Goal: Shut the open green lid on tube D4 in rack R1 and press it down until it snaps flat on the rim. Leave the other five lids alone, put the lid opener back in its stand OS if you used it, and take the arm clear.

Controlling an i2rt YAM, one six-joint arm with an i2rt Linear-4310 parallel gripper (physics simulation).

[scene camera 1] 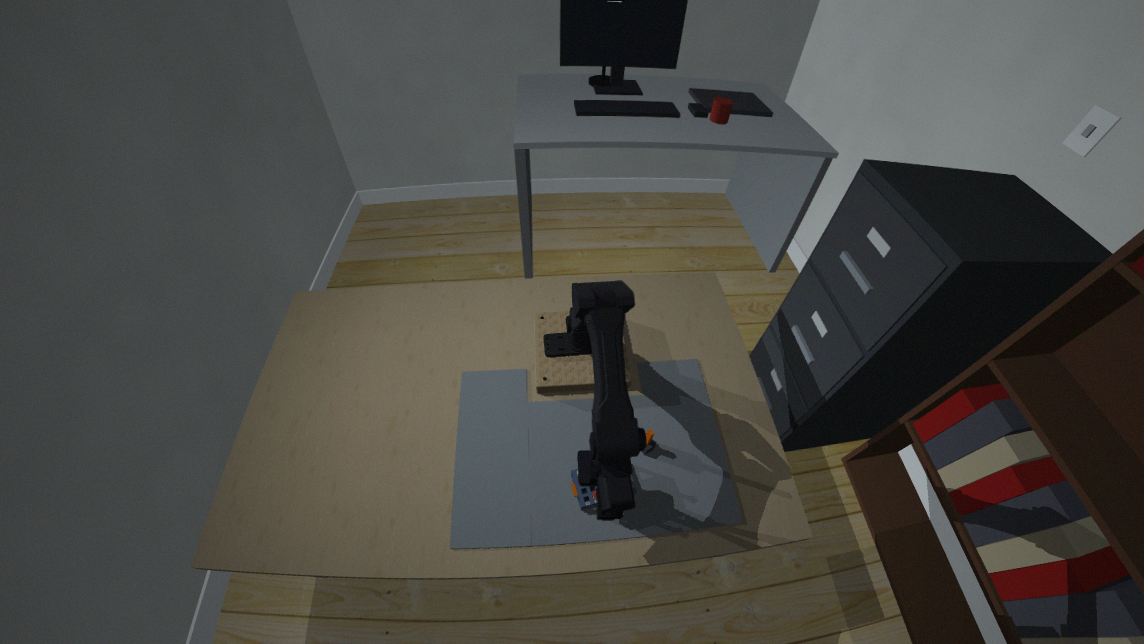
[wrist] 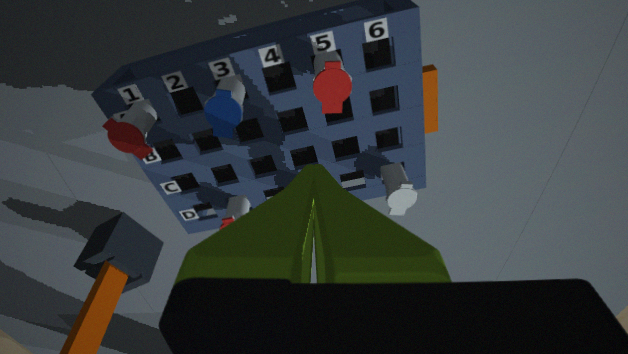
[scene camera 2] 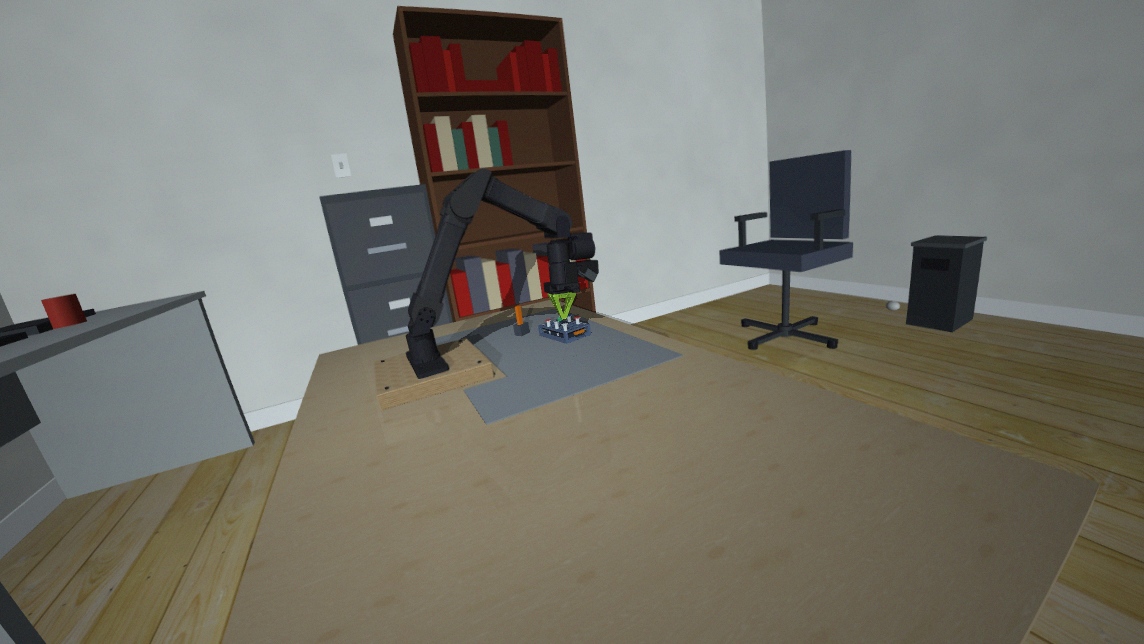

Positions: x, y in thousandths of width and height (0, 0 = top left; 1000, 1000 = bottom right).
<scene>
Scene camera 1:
grey mat: 448, 757
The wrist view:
my gripper: 501, 504
lid opener: 149, 903, on a dark holder
grey mat: 827, 499
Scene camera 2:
my gripper: 493, 495
</scene>
